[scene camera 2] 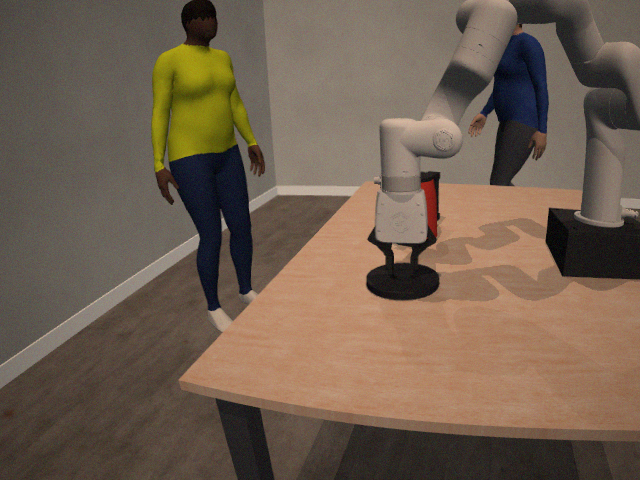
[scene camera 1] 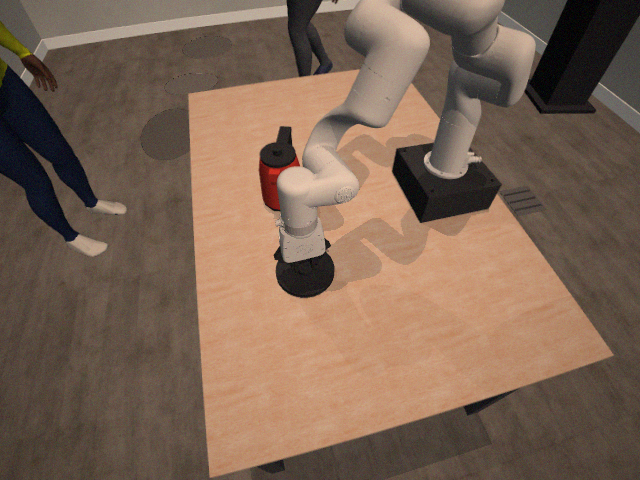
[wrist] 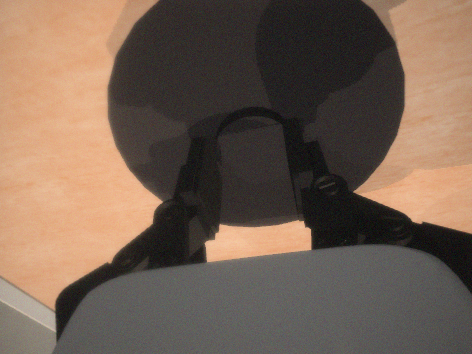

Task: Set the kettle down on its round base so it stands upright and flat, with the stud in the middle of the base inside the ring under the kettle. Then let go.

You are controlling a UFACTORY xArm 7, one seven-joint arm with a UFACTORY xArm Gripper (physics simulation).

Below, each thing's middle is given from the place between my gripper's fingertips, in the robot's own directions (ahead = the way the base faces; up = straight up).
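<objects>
My gripper: 1 cm above the round black base [scene camera 2: 400, 285].
</objects>
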